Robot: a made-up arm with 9 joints. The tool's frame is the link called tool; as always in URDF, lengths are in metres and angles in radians.
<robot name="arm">
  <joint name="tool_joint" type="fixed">
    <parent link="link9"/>
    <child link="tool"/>
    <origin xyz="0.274 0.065 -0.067"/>
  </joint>
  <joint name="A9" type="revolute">
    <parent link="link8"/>
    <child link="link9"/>
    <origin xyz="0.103 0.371 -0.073"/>
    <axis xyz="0 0 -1"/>
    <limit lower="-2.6" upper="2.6"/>
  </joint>
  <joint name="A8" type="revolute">
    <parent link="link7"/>
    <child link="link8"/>
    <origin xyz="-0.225 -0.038 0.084"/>
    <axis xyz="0 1 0"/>
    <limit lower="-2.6" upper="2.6"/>
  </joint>
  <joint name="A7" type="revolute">
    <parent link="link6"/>
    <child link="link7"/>
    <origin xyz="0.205 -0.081 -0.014"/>
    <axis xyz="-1 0 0"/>
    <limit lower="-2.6" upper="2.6"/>
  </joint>
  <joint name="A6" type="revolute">
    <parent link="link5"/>
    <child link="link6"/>
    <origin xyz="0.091 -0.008 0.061"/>
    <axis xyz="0 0 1"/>
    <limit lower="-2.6" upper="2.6"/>
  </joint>
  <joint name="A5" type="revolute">
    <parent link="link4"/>
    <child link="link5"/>
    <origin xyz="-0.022 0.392 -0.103"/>
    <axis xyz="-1 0 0"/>
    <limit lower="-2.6" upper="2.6"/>
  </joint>
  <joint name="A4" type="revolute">
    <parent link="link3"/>
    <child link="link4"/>
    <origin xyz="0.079 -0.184 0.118"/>
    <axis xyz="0 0 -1"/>
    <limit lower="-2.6" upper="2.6"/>
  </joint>
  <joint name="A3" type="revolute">
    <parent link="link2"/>
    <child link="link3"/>
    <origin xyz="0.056 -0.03 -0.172"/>
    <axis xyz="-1 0 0"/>
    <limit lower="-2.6" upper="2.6"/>
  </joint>
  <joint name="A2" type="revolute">
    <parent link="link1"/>
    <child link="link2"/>
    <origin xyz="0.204 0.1 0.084"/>
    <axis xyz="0 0 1"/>
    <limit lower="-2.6" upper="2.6"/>
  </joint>
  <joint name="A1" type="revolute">
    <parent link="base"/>
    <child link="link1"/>
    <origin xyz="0 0 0.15"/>
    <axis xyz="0 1 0"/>
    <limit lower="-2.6" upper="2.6"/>
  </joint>
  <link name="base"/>
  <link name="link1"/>
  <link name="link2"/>
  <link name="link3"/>
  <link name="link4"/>
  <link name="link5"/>
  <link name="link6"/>
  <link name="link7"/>
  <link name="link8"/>
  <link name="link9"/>
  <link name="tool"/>
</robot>
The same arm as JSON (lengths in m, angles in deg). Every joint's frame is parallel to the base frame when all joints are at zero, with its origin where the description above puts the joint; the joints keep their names.
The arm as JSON. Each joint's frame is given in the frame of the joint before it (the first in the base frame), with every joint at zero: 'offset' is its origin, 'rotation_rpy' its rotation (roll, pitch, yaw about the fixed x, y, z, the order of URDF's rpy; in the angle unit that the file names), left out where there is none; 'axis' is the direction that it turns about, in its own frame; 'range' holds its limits. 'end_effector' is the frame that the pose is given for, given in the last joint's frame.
{"length_unit": "m", "angle_unit": "deg", "chain": [{"id": "A1", "offset": [0.0, 0.0, 0.15], "axis": [0.0, 1.0, 0.0], "range": [-148.97, 148.97]}, {"id": "A2", "offset": [0.204, 0.1, 0.084], "axis": [0.0, 0.0, 1.0], "range": [-148.97, 148.97]}, {"id": "A3", "offset": [0.056, -0.03, -0.172], "axis": [-1.0, 0.0, 0.0], "range": [-148.97, 148.97]}, {"id": "A4", "offset": [0.079, -0.184, 0.118], "axis": [0.0, 0.0, -1.0], "range": [-148.97, 148.97]}, {"id": "A5", "offset": [-0.022, 0.392, -0.103], "axis": [-1.0, 0.0, 0.0], "range": [-148.97, 148.97]}, {"id": "A6", "offset": [0.091, -0.008, 0.061], "axis": [0.0, 0.0, 1.0], "range": [-148.97, 148.97]}, {"id": "A7", "offset": [0.205, -0.081, -0.014], "axis": [-1.0, 0.0, 0.0], "range": [-148.97, 148.97]}, {"id": "A8", "offset": [-0.225, -0.038, 0.084], "axis": [0.0, 1.0, 0.0], "range": [-148.97, 148.97]}, {"id": "A9", "offset": [0.103, 0.371, -0.073], "axis": [0.0, 0.0, -1.0], "range": [-148.97, 148.97]}], "end_effector": {"offset": [0.274, 0.065, -0.067]}}
